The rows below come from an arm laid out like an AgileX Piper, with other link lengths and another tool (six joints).
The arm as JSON. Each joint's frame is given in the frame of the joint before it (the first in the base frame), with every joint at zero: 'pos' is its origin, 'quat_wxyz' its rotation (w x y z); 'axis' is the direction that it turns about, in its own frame. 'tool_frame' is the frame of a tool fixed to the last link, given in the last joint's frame.
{
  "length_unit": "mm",
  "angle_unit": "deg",
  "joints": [
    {
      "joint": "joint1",
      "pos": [
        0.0,
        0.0,
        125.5
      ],
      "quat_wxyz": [
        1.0,
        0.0,
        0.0,
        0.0
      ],
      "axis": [
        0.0,
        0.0,
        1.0
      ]
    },
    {
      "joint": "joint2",
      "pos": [
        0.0,
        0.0,
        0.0
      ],
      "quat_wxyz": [
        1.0,
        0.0,
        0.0,
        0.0
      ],
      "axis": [
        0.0,
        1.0,
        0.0
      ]
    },
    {
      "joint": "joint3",
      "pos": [
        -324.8,
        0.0,
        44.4
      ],
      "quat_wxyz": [
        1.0,
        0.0,
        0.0,
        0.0
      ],
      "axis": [
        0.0,
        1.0,
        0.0
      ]
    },
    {
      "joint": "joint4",
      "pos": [
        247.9,
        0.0,
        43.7
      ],
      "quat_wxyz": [
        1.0,
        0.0,
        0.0,
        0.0
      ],
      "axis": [
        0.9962,
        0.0,
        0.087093
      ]
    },
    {
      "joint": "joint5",
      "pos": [
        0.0,
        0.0,
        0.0
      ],
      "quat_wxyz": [
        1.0,
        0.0,
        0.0,
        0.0
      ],
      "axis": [
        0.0,
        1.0,
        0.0
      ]
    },
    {
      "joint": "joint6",
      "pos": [
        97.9,
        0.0,
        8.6
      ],
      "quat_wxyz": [
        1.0,
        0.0,
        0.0,
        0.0
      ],
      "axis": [
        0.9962,
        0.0,
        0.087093
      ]
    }
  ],
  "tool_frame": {
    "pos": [
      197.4,
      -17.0,
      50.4
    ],
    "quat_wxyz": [
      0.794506,
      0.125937,
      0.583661,
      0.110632
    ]
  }
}
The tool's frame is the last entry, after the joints.
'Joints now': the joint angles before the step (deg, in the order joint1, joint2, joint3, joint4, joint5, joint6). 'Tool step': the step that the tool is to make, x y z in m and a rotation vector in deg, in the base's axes. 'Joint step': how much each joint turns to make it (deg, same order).
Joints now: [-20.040, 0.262, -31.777, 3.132, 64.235, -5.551]
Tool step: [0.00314, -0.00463, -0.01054, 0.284, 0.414, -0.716]
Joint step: [0.002, -0.263, 2.258, -0.606, -1.540, 0.651]
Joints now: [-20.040, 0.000, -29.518, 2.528, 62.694, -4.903]
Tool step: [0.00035, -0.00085, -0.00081, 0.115, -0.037, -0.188]
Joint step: [-0.003, 0.000, 0.230, -0.115, -0.234, 0.238]
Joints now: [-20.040, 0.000, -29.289, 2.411, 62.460, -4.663]
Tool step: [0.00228, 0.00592, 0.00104, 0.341, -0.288, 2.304]
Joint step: [2.529, 0.001, -0.079, -0.002, -0.102, 0.470]
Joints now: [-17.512, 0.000, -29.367, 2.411, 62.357, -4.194]
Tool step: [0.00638, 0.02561, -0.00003, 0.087, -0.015, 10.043]
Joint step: [10.092, -0.001, 0.000, -0.003, 0.001, 0.102]
